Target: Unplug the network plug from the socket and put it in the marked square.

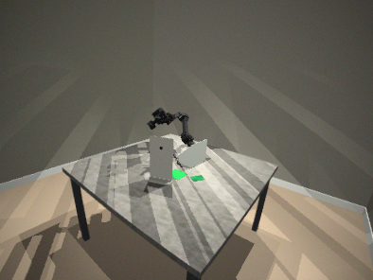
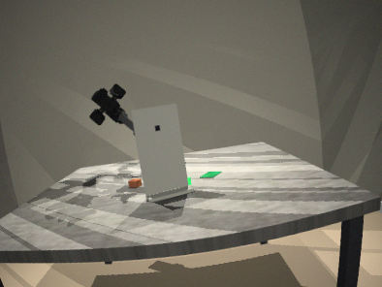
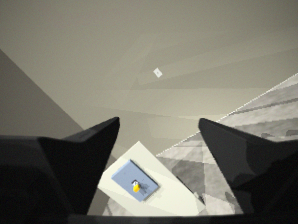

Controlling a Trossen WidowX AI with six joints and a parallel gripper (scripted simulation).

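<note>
Now: the yellow network plug 100 mm ahead of my gripper tip, 190 mm to the left of it and 130 mm below it. From my gripper tip the other things lie so: green marked square 20 mm behind, 240 mm to the left, 380 mm below; upright white panel 120 mm ahead, 200 mm to the left, 230 mm below.
</note>
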